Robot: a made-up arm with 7 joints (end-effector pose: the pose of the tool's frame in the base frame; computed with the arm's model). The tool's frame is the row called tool. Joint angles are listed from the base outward.
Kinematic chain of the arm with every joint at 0, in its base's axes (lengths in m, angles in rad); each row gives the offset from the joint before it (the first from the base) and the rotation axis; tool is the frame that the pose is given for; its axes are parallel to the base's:
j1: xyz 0 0 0.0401 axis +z
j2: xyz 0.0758 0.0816 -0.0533 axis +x
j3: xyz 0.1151 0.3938 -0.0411 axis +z
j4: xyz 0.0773 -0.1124 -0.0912 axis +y
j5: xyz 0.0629 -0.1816 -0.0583 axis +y
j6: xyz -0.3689 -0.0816 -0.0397 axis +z
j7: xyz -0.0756 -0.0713 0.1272 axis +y
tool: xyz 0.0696 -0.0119 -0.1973
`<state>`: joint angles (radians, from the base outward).
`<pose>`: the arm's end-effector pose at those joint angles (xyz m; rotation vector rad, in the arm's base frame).
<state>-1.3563 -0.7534 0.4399 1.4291 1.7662 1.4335 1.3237</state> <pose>0.0949 -0.7755 -0.1318 -2.4129 -0.5865 -0.6323</pose>
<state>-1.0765 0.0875 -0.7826 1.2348 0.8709 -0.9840 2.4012</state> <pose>0.1556 -0.3714 0.1720 -1.2628 -0.8377 -0.4356</pose>
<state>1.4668 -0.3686 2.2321 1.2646 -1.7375 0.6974 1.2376</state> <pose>-0.2401 0.9247 -0.6204 0.9479 0.5784 -1.7333</pose>
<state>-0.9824 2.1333 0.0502 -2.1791 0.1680 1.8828 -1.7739</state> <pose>0.4405 -0.0101 0.3344 1.9540 2.2534 0.2394</pose>
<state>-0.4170 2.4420 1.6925 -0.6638 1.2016 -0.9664 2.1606</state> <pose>0.2959 -0.3617 -0.1400 0.6046 0.6672 1.4149</pose>
